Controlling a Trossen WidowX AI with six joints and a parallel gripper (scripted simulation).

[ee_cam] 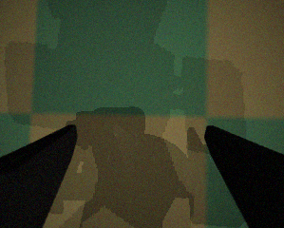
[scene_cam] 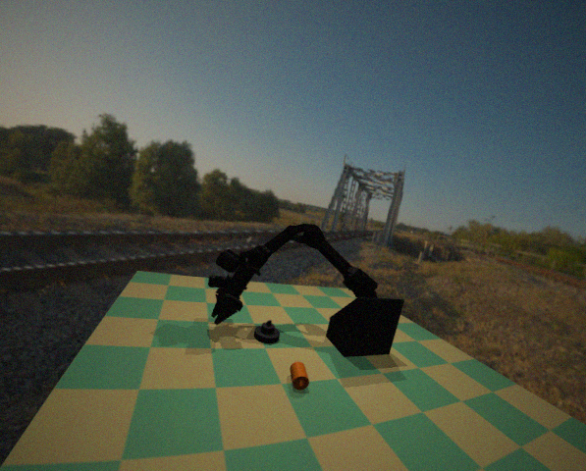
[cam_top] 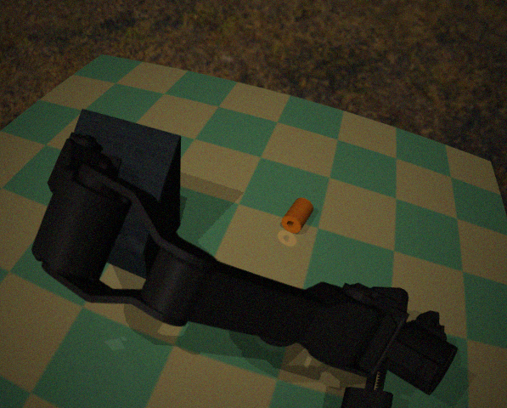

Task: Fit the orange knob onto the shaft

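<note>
The orange knob is 27 cm to the left of my gripper tip, 21 cm behind it and 1 cm below it. The rest, counted from my gripper tip: dark round pedestal: 17 cm behind, 4 cm to the left.
</note>
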